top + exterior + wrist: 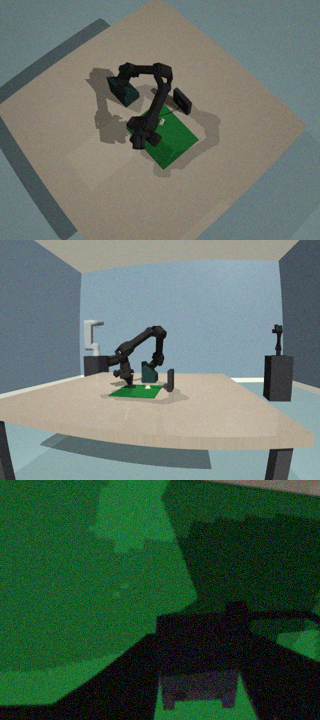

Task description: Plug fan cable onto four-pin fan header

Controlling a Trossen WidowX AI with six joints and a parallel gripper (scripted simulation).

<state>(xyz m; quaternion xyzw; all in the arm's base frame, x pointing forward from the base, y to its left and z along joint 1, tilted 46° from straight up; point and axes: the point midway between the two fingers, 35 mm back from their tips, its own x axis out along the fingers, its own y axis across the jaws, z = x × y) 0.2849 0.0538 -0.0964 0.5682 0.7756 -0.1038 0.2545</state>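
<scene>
My gripper tip is 4 cm short of the green board, 7 cm to the right of it and 2 cm above it. The rest, counted from my gripper tip: dark fan plug (1 cm to the left); then black fan (4 cm behind, 24 cm to the left, 5 cm above); then white four-pin fan header (2 cm behind, 10 cm to the left, 1 cm below).
</scene>
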